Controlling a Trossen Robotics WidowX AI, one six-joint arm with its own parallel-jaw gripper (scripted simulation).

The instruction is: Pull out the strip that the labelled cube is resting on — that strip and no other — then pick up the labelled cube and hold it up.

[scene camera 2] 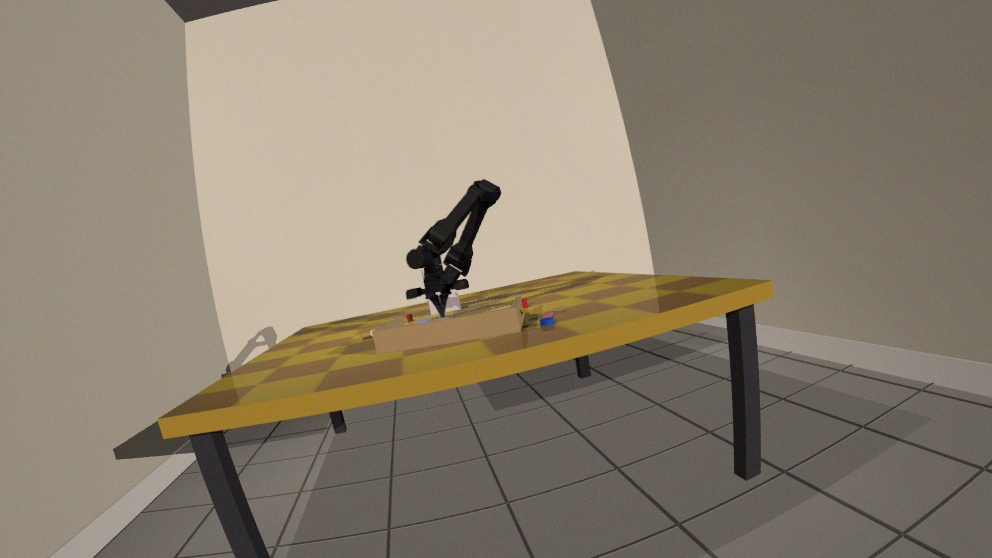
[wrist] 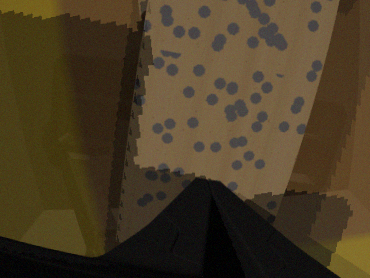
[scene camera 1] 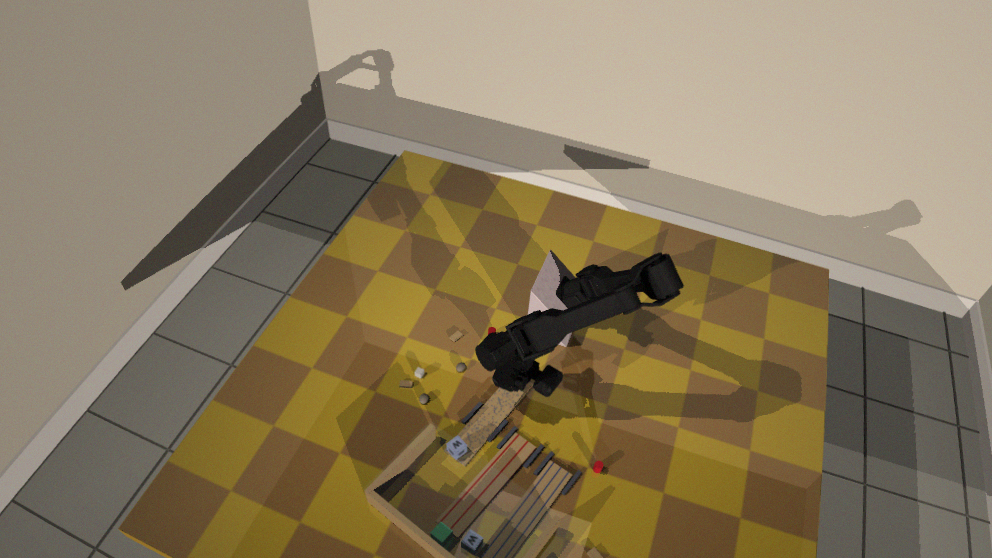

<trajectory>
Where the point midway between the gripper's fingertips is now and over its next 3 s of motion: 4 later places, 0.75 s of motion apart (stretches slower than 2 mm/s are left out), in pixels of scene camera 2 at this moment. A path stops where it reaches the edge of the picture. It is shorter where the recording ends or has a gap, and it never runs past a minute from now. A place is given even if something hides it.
My gripper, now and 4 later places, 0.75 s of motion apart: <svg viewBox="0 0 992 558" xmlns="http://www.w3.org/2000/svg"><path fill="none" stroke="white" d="M442 317L444 315L445 314L441 303L436 304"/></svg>
</trajectory>
